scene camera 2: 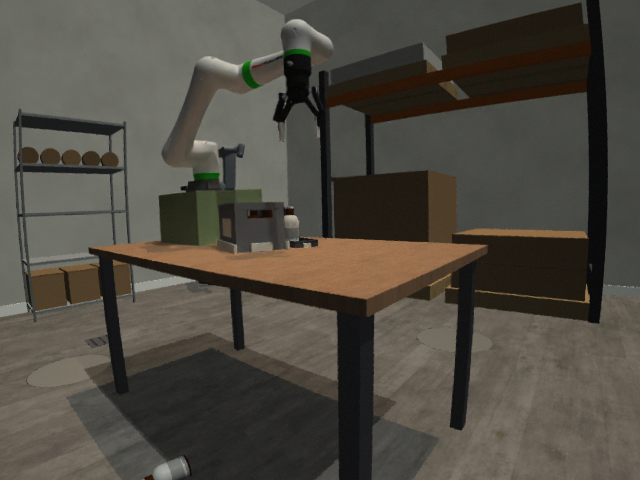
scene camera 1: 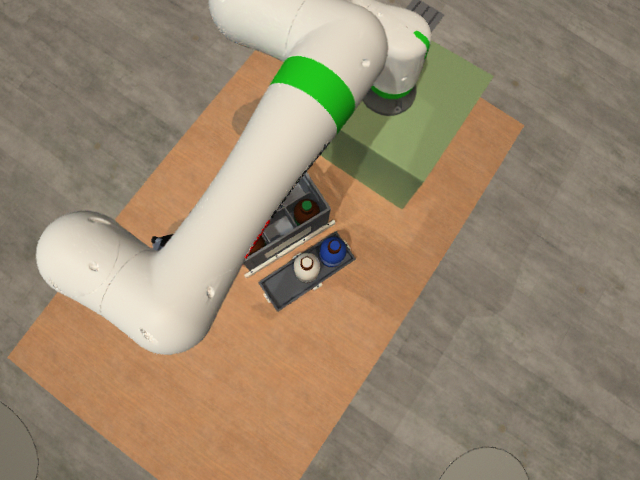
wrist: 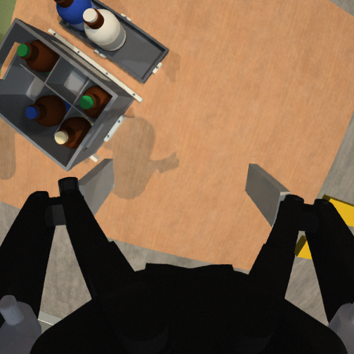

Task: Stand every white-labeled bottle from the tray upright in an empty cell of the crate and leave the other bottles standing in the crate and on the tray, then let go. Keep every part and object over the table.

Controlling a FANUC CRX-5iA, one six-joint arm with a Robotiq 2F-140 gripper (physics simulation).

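Seen in the pictures: gripper, fingertip midpoint: point(scene camera 2: 299, 139); arm's base at its link origin: point(scene camera 2: 207, 191) point(scene camera 1: 387, 91).
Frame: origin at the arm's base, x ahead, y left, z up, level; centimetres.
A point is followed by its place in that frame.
My gripper point(scene camera 2: 299, 133) @[x 69.6, y -20.0, z 13.3 cm] point(wrist: 180, 174) is open and empty, high above the table beyond the crate's end. The grey crate point(scene camera 2: 263, 230) @[x 53.5, y -20.6, z -17.4 cm] point(wrist: 109, 120) holds upright brown bottles: two green-capped point(wrist: 40, 56) point(wrist: 99, 101), one blue-capped point(wrist: 50, 111) and one cream-capped point(wrist: 76, 133). Two cells look empty: the middle one on the tray side and a far-row corner one. A white-labeled bottle point(scene camera 1: 307, 268) @[x 51.0, y 1.8, z -9.8 cm] point(scene camera 2: 291, 224) @[x 52.3, y -1.6, z -16.2 cm] point(wrist: 106, 34) and a blue bottle point(scene camera 1: 332, 253) @[x 44.2, y 5.9, z -11.3 cm] point(wrist: 75, 14) stand on the tray point(scene camera 1: 281, 291) @[x 58.8, y -2.8, z -24.2 cm] point(wrist: 142, 54). Another white-labeled bottle point(scene camera 2: 173, 469) @[x 43.5, y -61.8, z -93.3 cm] lies on its side on the floor.
The arm point(scene camera 1: 222, 201) @[x 56.5, y -6.9, z 53.5 cm] covers much of the crate in scene camera 1. A pale rail point(scene camera 1: 289, 249) @[x 46.9, y -6.2, z -21.8 cm] point(wrist: 90, 59) runs between crate and tray. The green base block point(scene camera 1: 408, 139) @[x 10.5, y 10.6, z 0.5 cm] point(scene camera 2: 191, 219) @[x 9.1, y -17.8, z -13.1 cm] stands behind the crate. Yellow stripes point(wrist: 342, 210) show beyond the table's edge.
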